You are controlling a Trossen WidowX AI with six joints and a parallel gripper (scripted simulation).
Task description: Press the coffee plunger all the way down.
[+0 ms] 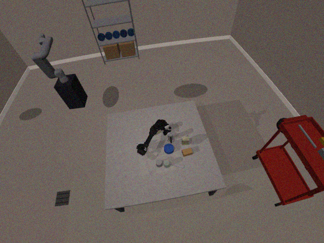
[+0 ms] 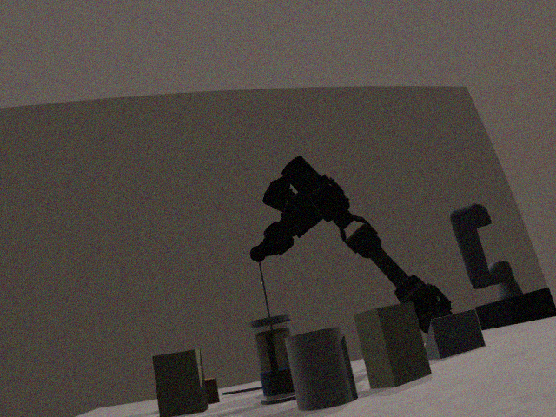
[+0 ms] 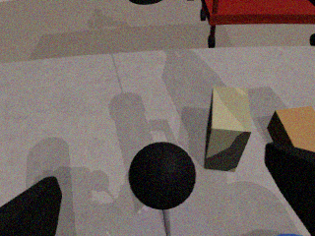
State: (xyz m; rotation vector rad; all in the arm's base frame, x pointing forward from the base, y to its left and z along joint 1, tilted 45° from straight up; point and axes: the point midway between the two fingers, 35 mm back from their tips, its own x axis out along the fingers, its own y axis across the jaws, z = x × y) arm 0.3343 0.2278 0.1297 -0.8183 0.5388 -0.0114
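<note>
Right now my gripper tip is 14 cm above the coffee press and 1 cm to the left of it. The rest, counted from my gripper tip: white cylinder 22 cm below, 16 cm to the left, 4 cm behind; orange block 24 cm below, 21 cm to the right, 17 cm ahead.
</note>
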